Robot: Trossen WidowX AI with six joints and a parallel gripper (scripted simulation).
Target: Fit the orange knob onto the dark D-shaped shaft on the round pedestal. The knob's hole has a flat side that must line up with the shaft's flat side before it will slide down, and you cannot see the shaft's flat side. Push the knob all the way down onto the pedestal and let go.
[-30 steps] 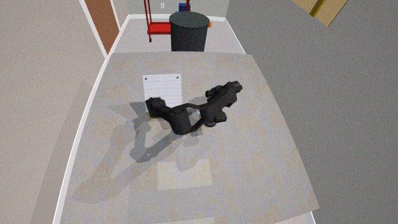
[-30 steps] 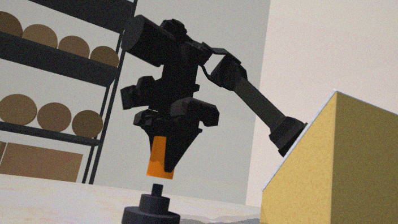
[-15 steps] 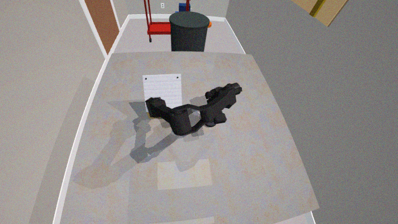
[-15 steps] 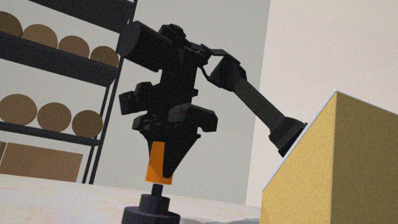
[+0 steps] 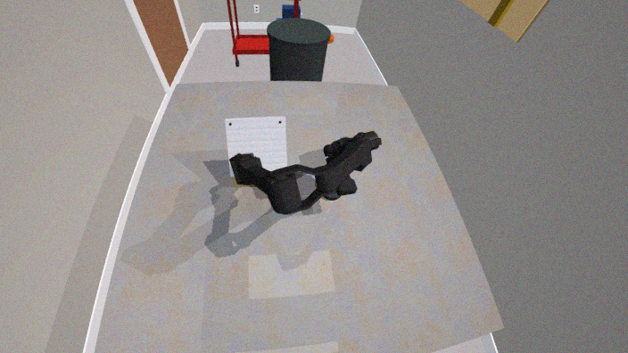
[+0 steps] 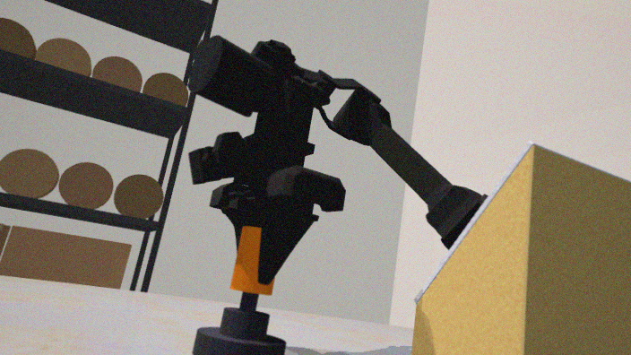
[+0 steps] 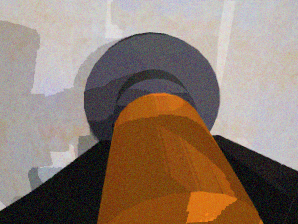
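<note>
My gripper tip is 20 mm below the orange knob. From my gripper tip the other things lie so: dark round pedestal (40 mm below).
</note>
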